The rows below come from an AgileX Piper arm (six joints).
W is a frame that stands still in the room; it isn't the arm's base.
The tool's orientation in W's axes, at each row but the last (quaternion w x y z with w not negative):
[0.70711, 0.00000, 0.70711, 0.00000]
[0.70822, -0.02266, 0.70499, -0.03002]
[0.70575, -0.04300, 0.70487, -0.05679]
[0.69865, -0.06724, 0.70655, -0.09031]
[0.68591, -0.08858, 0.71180, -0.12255]
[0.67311, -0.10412, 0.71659, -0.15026]
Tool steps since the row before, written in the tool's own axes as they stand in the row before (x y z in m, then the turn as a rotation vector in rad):
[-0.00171, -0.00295, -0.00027, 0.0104, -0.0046, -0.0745]
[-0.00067, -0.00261, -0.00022, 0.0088, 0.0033, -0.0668]
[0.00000, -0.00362, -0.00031, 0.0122, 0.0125, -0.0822]
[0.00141, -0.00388, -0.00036, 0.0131, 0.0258, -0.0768]
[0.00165, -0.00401, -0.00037, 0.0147, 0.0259, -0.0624]
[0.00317, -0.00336, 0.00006, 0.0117, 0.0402, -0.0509]
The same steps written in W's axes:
[-0.00027, -0.00295, 0.00171, -0.0745, -0.0046, -0.0104]
[-0.00025, -0.00255, 0.00086, -0.0667, 0.0033, -0.0094]
[-0.00038, -0.00358, 0.00051, -0.0819, 0.0122, -0.0141]
[-0.00050, -0.00408, -0.00051, -0.0761, 0.0248, -0.0179]
[-0.00061, -0.00429, -0.00038, -0.0618, 0.0237, -0.0199]
[-0.00035, -0.00425, -0.00177, -0.0494, 0.0372, -0.0227]

